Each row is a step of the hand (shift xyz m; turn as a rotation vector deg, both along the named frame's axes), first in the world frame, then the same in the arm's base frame.
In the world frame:
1: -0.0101 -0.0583 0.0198 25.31 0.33 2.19
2: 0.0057 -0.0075 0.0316 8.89 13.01 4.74
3: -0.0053 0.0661 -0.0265 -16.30 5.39 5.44
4: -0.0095 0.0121 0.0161 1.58 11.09 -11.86
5: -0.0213 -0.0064 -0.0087 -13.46 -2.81 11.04
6: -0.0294 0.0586 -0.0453 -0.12 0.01 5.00
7: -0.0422 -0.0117 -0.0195 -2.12 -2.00 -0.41
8: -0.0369 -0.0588 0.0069 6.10 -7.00 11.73
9: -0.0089 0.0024 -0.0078 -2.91 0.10 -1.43
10: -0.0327 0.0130 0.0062 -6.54 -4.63 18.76
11: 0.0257 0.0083 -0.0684 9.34 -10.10 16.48
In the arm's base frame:
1: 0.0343 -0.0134 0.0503 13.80 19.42 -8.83
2: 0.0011 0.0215 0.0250 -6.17 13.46 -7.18
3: -0.0476 0.0008 -0.0532 -14.98 -6.41 7.68
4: -0.0190 0.0073 0.0091 -4.67 -2.77 -15.39
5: -0.0051 -0.0226 0.0057 -8.40 -3.51 15.10
6: -0.0509 -0.0305 -0.0532 -1.35 3.06 3.72
7: -0.0103 -0.0459 0.0091 0.43 -2.40 1.64
8: 0.0226 -0.0407 0.0520 5.96 9.44 9.96
9: -0.0050 -0.0104 -0.0034 -1.39 -2.93 0.07
10: -0.0305 -0.0151 0.0107 -4.97 5.66 18.96
11: 0.0258 -0.0221 -0.0652 9.03 13.73 13.82

